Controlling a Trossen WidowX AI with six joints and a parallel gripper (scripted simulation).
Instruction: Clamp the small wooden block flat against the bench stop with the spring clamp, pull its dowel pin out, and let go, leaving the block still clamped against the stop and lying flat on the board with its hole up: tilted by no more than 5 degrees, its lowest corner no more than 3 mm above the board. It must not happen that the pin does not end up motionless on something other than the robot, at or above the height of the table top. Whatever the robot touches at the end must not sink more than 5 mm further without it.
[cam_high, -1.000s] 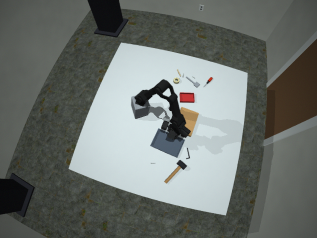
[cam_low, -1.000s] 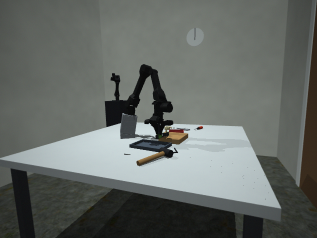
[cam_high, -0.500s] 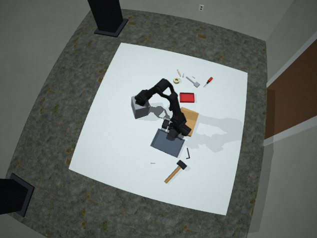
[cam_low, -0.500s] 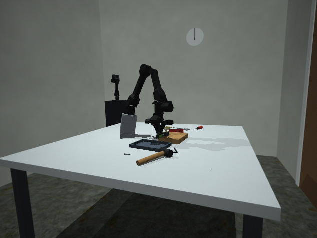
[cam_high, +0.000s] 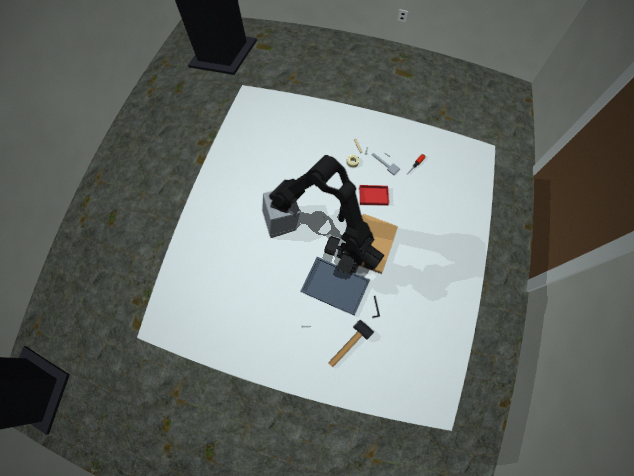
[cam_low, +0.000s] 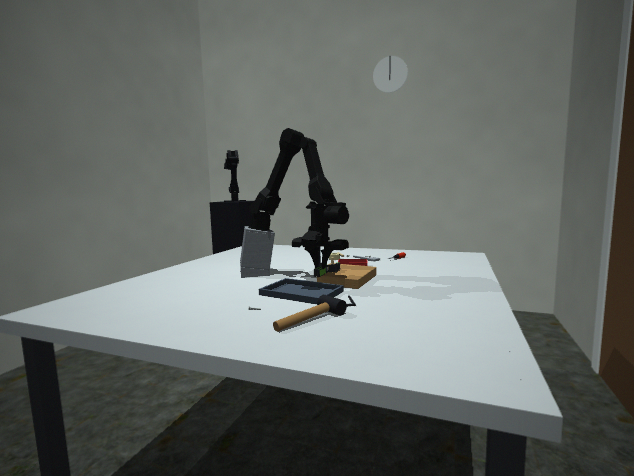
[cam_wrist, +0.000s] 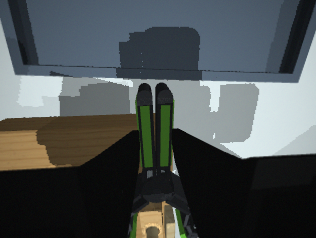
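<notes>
Now: hand 90 mm to the right of the dowel pin, 40 mm above it and 10 mm short of it. Also, from my hand: dark tray 100 mm to the right, 80 mm below, 20 mm behind; wooden board 100 mm to the left, 80 mm below, 60 mm ahead; small wooden block 90 mm to the left, 50 mm below, 10 mm ahead.
</notes>
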